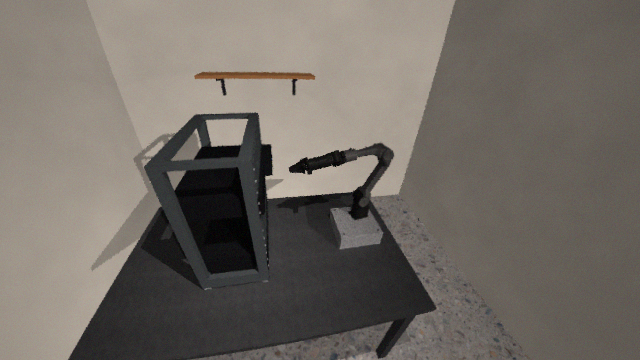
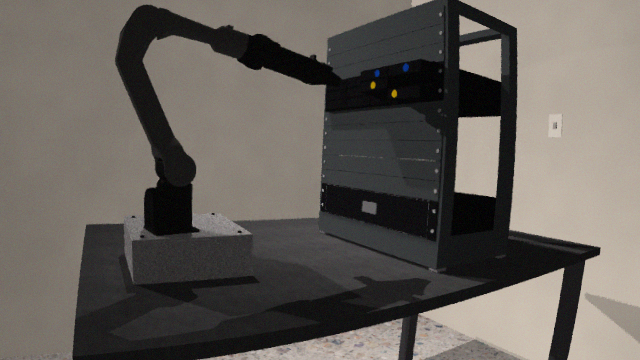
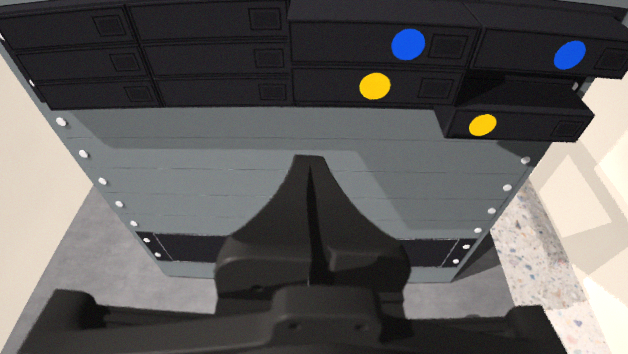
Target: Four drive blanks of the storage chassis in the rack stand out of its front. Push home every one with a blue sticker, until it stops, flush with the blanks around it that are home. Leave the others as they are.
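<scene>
The rack (image 1: 202,164) (image 2: 447,165) holds the black storage chassis. Four blanks stand out of its front. One blue-stickered blank (image 2: 384,73) (image 3: 345,42) is in the top row, third column; another blue-stickered blank (image 2: 420,66) (image 3: 517,50) is at its right. A yellow-stickered blank (image 2: 381,84) (image 3: 325,86) is directly under the first. Another yellow-stickered blank (image 2: 407,93) (image 3: 530,124) is lower right, with a dark gap above it. The blanks in the left two columns look flush. My gripper (image 1: 291,169) (image 2: 339,80) (image 3: 307,173) is shut and empty, in front of the rack, apart from the blanks.
Grey filler panels (image 2: 370,145) (image 3: 240,181) lie below the chassis, and a black unit (image 2: 345,202) (image 3: 195,248) is near the rack's bottom. The arm's pale base block (image 1: 357,235) (image 2: 190,257) stands on the dark table (image 1: 310,295) (image 2: 280,250). A wooden shelf (image 1: 255,75) hangs on the wall.
</scene>
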